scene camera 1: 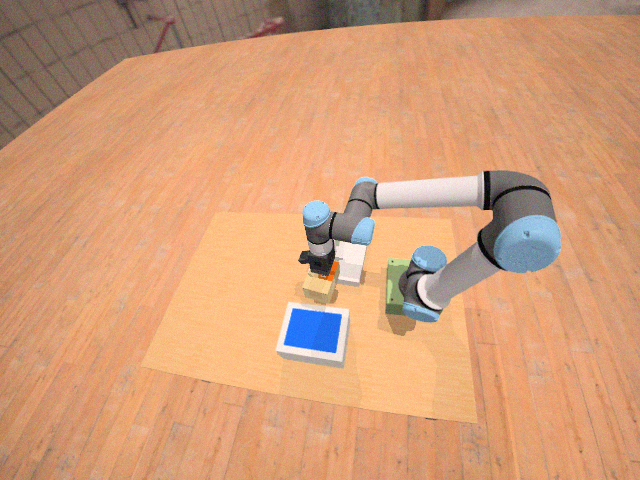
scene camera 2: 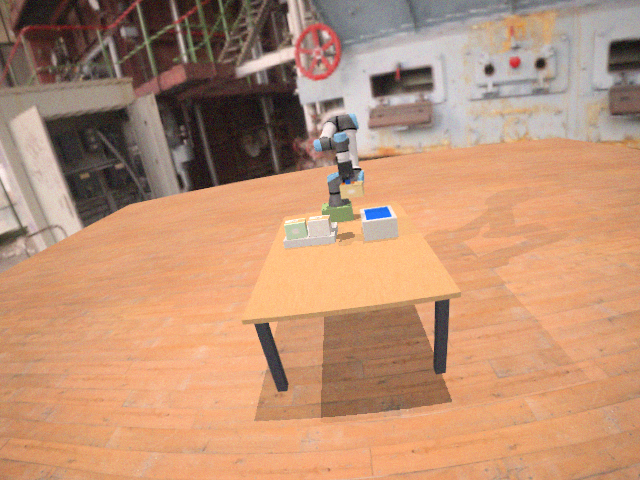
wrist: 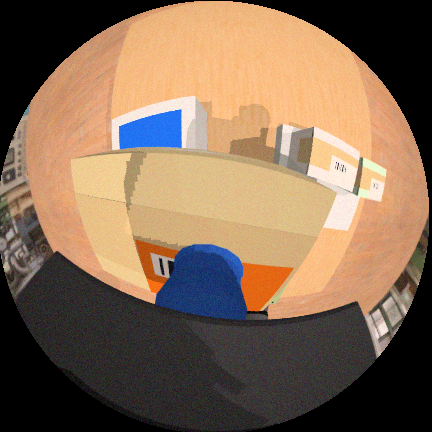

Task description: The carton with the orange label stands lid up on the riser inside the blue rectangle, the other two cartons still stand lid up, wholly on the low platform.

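Observation:
My suction gripper (scene camera 2: 347, 181) (wrist: 207, 280), with a blue cup, is on the top of the tan carton with the orange label (scene camera 1: 316, 287) (scene camera 2: 352, 190) (wrist: 220, 190). The carton hangs lid up in the air, between the riser and the platform in scene camera 2. The white riser (scene camera 1: 309, 359) (scene camera 2: 379, 228) (wrist: 200, 125) bears the blue rectangle (scene camera 1: 313, 330) (scene camera 2: 377, 212) (wrist: 152, 132). The white carton (scene camera 2: 318, 227) (wrist: 327, 150) and the pale green carton (scene camera 2: 295, 229) (wrist: 366, 175) stand lid up on the low platform (scene camera 1: 354, 263) (scene camera 2: 310, 241). The arm and held carton largely hide them in scene camera 1.
The arm's green base block (scene camera 1: 395, 289) (scene camera 2: 337, 212) stands on the wooden table (scene camera 1: 232, 320) (scene camera 2: 356, 279), near the riser and the platform. The arm reaches over the table from this block. The platform lies to the left of the riser in scene camera 2.

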